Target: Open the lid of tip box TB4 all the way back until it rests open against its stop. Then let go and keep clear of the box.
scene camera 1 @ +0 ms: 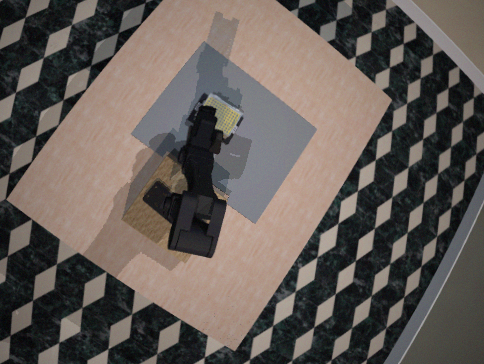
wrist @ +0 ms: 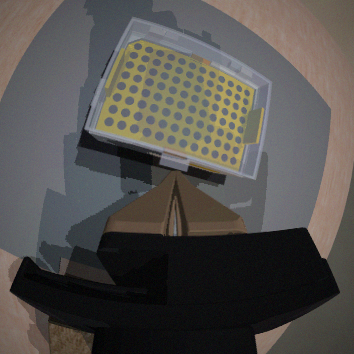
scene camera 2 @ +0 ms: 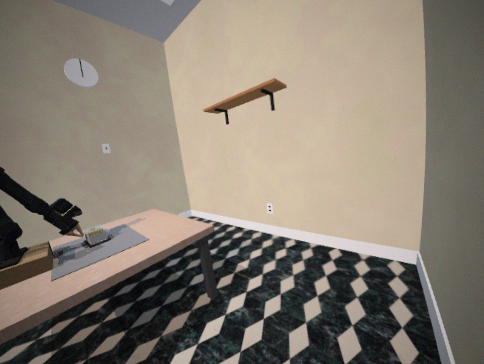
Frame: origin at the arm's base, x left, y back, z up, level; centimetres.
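Seen in the pictures: gripper, fingertip midpoint: (wrist: 174, 177) (scene camera 2: 83, 236); arm's base at its link origin: (scene camera 1: 174, 211) (scene camera 2: 12, 258).
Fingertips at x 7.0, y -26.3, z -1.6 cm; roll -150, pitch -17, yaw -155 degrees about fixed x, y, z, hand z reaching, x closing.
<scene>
Offsets run from my fingertips to a thing's top centre. Level surfaces: height alone.
A tip box {dx +1.4, dy -5.5, dz +1.9 cm} (scene camera 1: 227, 116) (scene camera 2: 97, 236) (wrist: 172, 97) with a clear lid over a yellow, holed rack stands on the grey mat. The lid is down on the box, and a small clear tab {dx +0.7, dy -0.9, dz +0.7 cm} (wrist: 175, 161) sticks out at the middle of its near edge. No label TB4 can be read. My gripper (scene camera 2: 81, 235) (wrist: 174, 177) is shut with nothing between its fingertips. In the wrist view the fingertips appear just below the tab; whether they touch it I cannot tell. In scene camera 1 the arm hides the fingertips and the box's near left part.
The grey mat {dz -5.8 cm} (scene camera 1: 280, 135) (scene camera 2: 127, 242) lies on the light wooden table {dz -6.1 cm} (scene camera 1: 320, 90) (scene camera 2: 170, 225). The arm's base stands on a brown wooden block (scene camera 1: 142, 216) (scene camera 2: 30, 265) at the mat's near edge. A wall shelf (scene camera 2: 245, 96) hangs far behind the table.
</scene>
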